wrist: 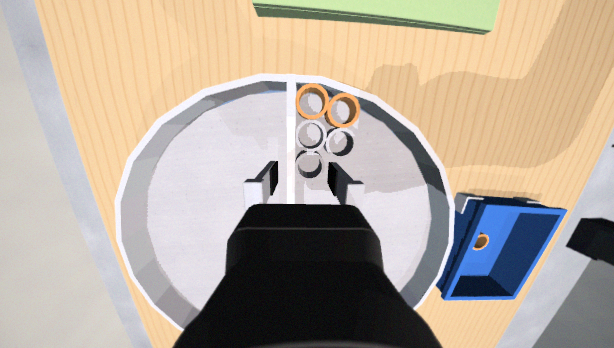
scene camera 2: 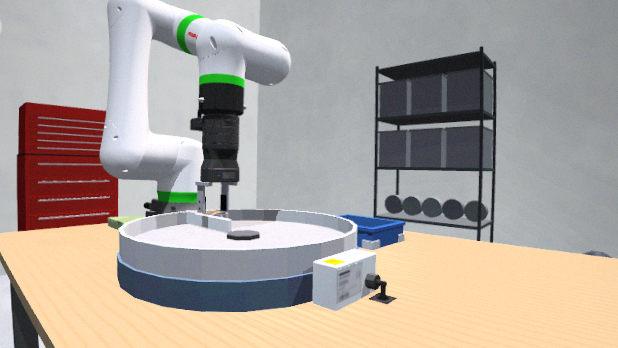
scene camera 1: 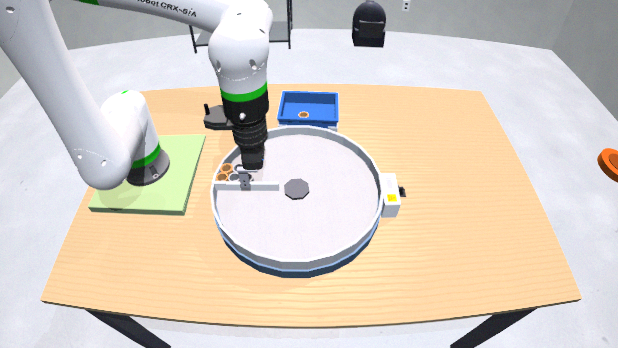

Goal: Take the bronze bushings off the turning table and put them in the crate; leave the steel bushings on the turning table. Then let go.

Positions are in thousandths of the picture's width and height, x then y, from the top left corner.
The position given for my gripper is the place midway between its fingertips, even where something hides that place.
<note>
I see my gripper (scene camera 2: 345, 608) and a blue crate (scene camera 2: 603, 671).
My gripper is seen too in the wrist view (wrist: 494, 496) and in scene camera 1 (scene camera 1: 400, 507). The blue crate is seen too in the wrist view (wrist: 846, 659).
</note>
